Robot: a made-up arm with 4 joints. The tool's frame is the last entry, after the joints.
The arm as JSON. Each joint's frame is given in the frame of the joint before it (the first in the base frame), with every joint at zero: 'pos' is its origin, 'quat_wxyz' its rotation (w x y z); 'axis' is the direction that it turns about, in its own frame. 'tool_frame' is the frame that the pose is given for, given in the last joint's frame.
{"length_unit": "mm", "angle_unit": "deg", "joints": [
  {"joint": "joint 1", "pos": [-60.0, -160.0, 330.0], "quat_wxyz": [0.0, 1.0, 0.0, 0.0], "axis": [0.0, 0.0, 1.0]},
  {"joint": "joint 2", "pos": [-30.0, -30.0, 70.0], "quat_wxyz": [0.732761, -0.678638, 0.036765, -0.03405], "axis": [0.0, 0.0, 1.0]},
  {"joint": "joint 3", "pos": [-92.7, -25.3, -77.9], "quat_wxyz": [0.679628, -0.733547, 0.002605, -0.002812], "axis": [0.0, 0.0, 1.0]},
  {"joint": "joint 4", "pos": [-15.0, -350.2, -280.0], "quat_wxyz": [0.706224, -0.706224, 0.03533, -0.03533], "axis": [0.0, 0.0, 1.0]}
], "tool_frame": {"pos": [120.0, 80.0, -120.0], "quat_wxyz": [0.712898, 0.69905, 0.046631, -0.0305]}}
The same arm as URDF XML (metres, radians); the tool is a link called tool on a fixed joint. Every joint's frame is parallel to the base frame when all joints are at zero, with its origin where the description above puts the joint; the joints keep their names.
<robot name="arm">
<joint name="tool_joint" type="fixed"><parent link="link4"/><child link="tool"/><origin xyz="0.12 -0.12 -0.08" rpy="-0.0208 0.0217 -0.1094"/></joint>
<joint name="joint 4" type="continuous"><parent link="link3"/><child link="link4"/><origin xyz="0.02 -0.3499 -0.28"/><axis xyz="0 1 0"/></joint>
<joint name="joint 3" type="continuous"><parent link="link2"/><child link="link3"/><origin xyz="-0.1 0.07 -0.02"/><axis xyz="0 0 1"/></joint>
<joint name="joint 2" type="continuous"><parent link="link1"/><child link="link2"/><origin xyz="-0.03 0.03 -0.07"/><axis xyz="0.100096 -0.992056 -0.076197"/></joint>
<joint name="joint 1" type="continuous"><parent link="base"/><child link="link1"/><origin xyz="-0.06 -0.16 0.33"/><axis xyz="0 0 -1"/></joint>
<link name="base"/>
<link name="link1"/>
<link name="link2"/>
<link name="link3"/>
<link name="link4"/>
<link name="tool"/>
</robot>

